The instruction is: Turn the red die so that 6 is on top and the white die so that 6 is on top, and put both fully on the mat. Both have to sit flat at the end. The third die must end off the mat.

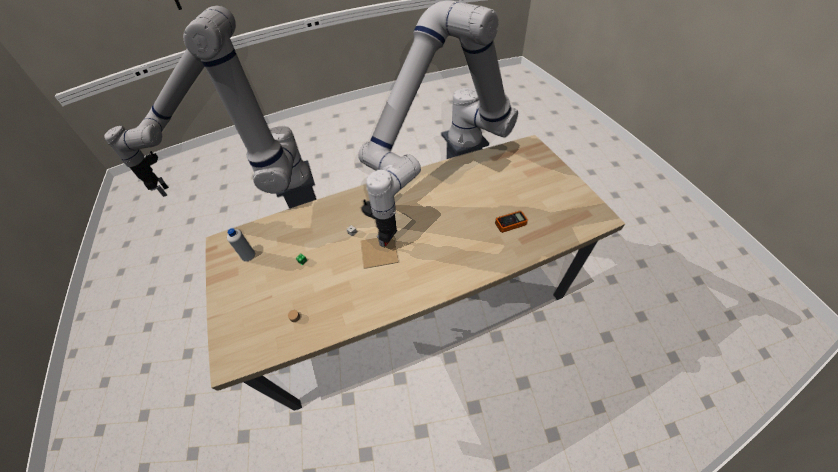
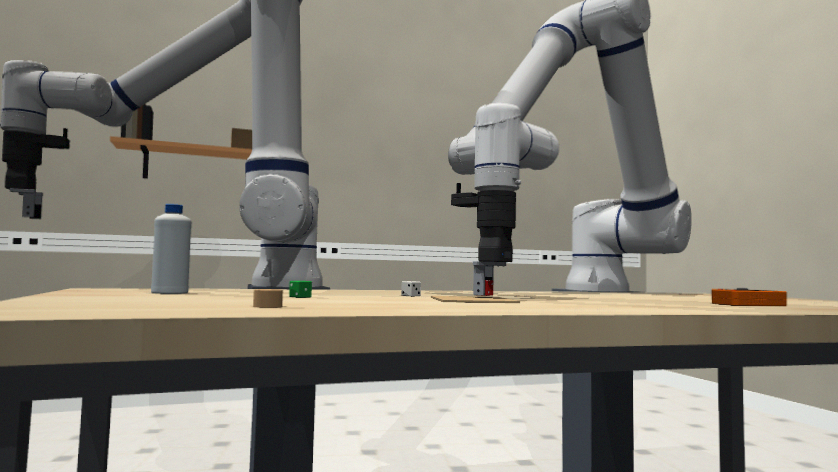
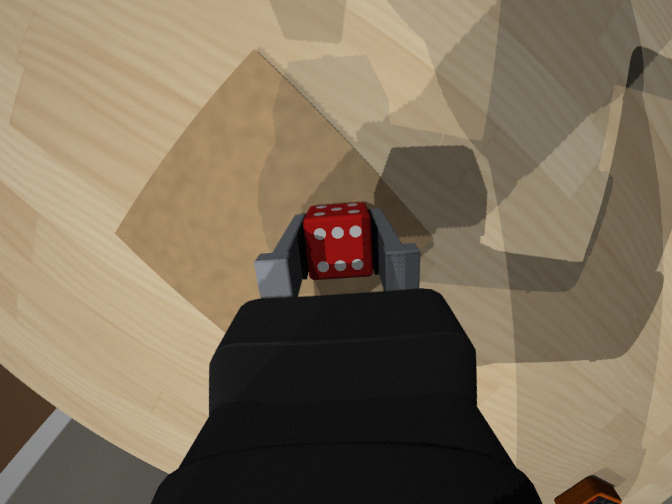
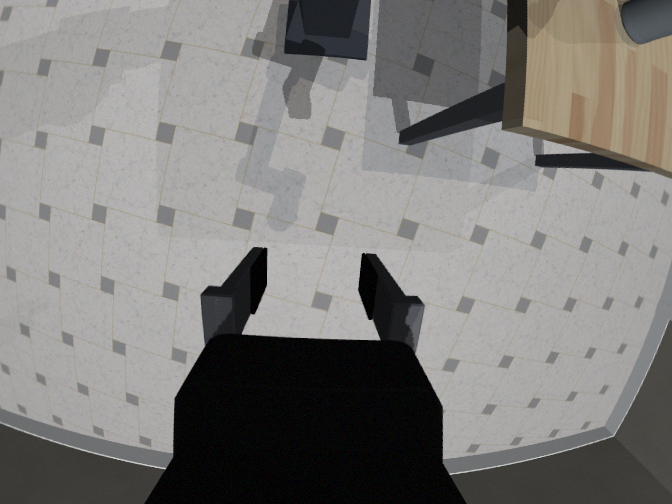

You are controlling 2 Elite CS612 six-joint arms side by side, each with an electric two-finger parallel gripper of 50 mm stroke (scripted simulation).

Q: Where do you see an orange multimeter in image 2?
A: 741, 296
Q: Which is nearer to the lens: the red die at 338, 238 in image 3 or the brown mat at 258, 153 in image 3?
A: The red die.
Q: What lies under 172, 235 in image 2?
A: A grey bottle.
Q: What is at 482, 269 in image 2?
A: My left gripper.
